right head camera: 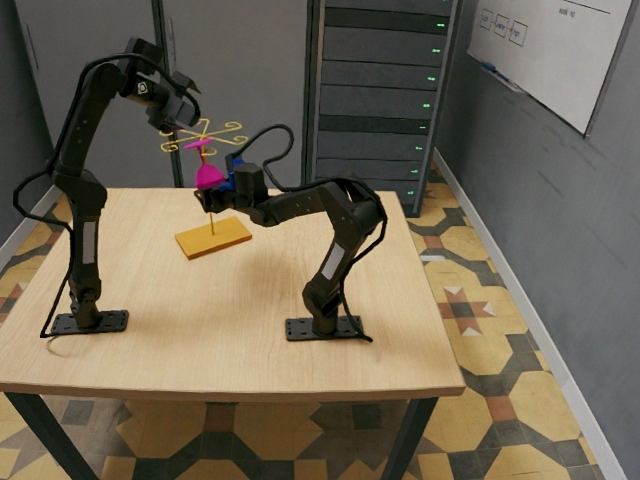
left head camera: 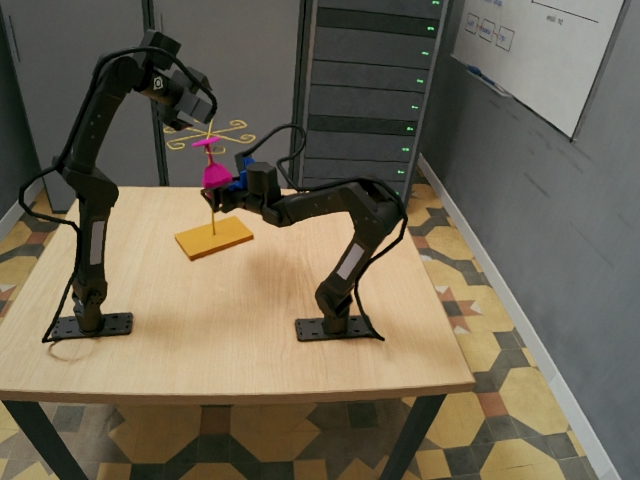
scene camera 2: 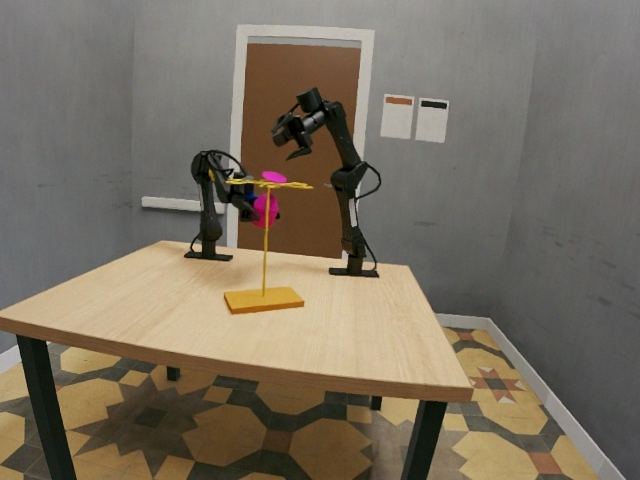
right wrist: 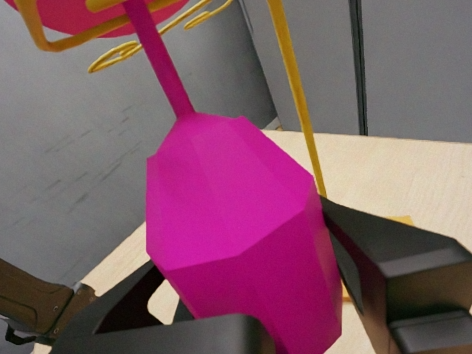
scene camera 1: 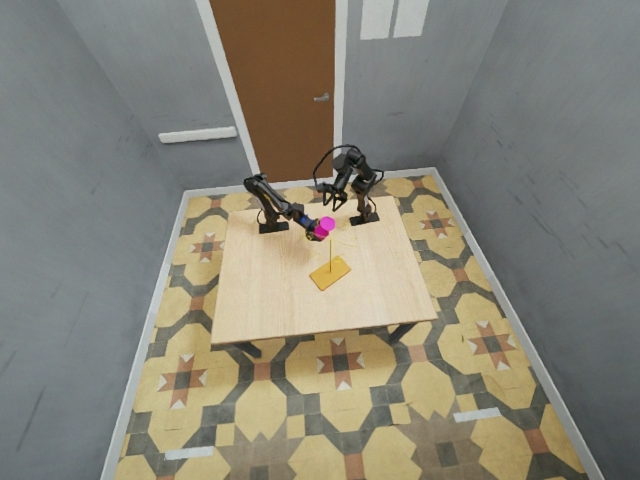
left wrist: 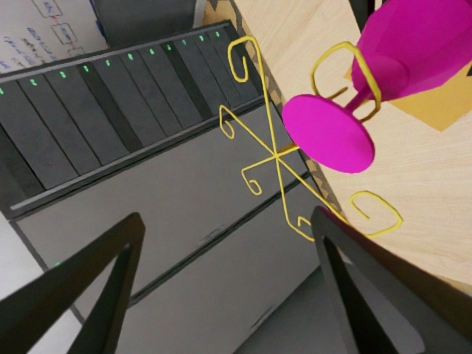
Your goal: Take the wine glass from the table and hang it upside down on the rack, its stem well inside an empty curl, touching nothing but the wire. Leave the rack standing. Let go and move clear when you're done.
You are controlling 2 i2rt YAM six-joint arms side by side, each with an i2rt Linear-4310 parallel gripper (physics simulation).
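Pixels of known places: left gripper, fingertip midpoint: (scene camera 2: 279,146) (scene camera 1: 329,209) (left wrist: 228,216); right gripper, fingertip midpoint: (right head camera: 205,188) (left head camera: 211,187) (scene camera 2: 269,217) (scene camera 1: 325,236); left arm's base, origin of the base link: (right head camera: 90,323) (left head camera: 93,327) (scene camera 2: 353,273) (scene camera 1: 364,219); right arm's base, origin of the base link: (right head camera: 324,329) (left head camera: 334,329) (scene camera 2: 208,257) (scene camera 1: 274,227).
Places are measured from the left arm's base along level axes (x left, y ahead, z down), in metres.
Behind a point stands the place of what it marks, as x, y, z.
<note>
The magenta wine glass (left head camera: 217,176) @(-0.342, 0.199, -0.302) (right head camera: 209,176) @(-0.343, 0.201, -0.305) (scene camera 1: 326,224) @(-0.325, 0.260, -0.375) (scene camera 2: 264,211) @(-0.341, 0.262, -0.268) (left wrist: 327,132) @(-0.318, 0.243, -0.379) (right wrist: 230,200) @(-0.364, 0.217, -0.304) is upside down and slightly tilted, foot up. Its stem passes through one wire curl of the yellow rack (left head camera: 193,248) @(-0.260, 0.273, -0.020) (right head camera: 193,248) @(-0.265, 0.271, -0.020) (scene camera 2: 242,302) @(-0.378, 0.395, -0.020) (left wrist: 275,156) @(-0.324, 0.340, -0.361) (right wrist: 298,97) @(-0.326, 0.335, -0.279). The foot is just above that curl; contact with the wire cannot be told. My right gripper (right wrist: 250,215) @(-0.326, 0.242, -0.246) is shut on the bowl, beside the rack's post. My left gripper (left wrist: 228,216) @(-0.309, 0.247, -0.469) (scene camera 2: 299,153) is open and empty, raised above and to one side of the rack. The rack stands upright.
The rack's base rests on the wooden table (left head camera: 232,361) @(-0.345, -0.147, 0.000) (scene camera 2: 361,335) @(-0.047, 0.511, 0.000). Its other curls spread around the post at the height of the glass's foot; they look empty. The left arm (scene camera 2: 343,139) @(-0.101, 0.092, -0.516) rises high beside the rack. Cabinets and a server rack stand behind the table in the head views.
</note>
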